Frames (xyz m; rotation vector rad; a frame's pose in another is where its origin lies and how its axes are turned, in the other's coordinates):
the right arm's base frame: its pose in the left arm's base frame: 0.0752 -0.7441 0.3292 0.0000 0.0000 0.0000
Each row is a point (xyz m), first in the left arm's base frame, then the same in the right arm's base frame.
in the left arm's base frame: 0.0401 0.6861 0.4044
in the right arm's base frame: -0.0351 1.4302 0.0752
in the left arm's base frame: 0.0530 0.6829 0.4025
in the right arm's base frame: -0.0222 1.4270 0.0733
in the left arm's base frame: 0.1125 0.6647 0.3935
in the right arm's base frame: 0.0373 1.4088 0.0643
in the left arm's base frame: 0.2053 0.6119 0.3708
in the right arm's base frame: 0.1301 1.3560 0.0416
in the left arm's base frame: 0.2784 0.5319 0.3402
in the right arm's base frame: 0.2032 1.2760 0.0110
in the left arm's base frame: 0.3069 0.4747 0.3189
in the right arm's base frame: 0.2317 1.2188 -0.0103
